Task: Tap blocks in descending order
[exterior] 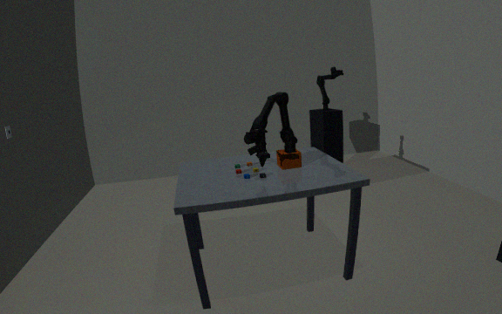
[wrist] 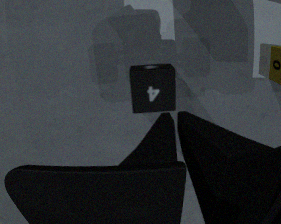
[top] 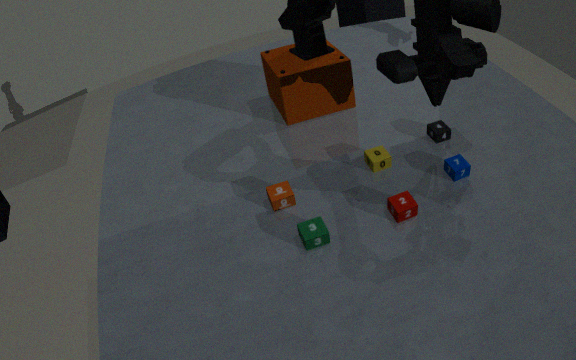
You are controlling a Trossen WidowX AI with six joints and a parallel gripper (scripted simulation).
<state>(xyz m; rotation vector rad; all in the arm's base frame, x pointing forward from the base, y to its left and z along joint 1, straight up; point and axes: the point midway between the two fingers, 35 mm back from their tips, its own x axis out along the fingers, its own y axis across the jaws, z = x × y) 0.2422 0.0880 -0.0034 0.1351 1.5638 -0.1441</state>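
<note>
My gripper tip is now 1 cm to the right of the black block and 5 cm above it. The rest, counted from my gripper tip: red block: 10 cm ahead, 16 cm to the right, 5 cm below; blue block: 9 cm ahead, 4 cm to the right, 5 cm below; yellow block: 12 cm to the right, 5 cm below.
</note>
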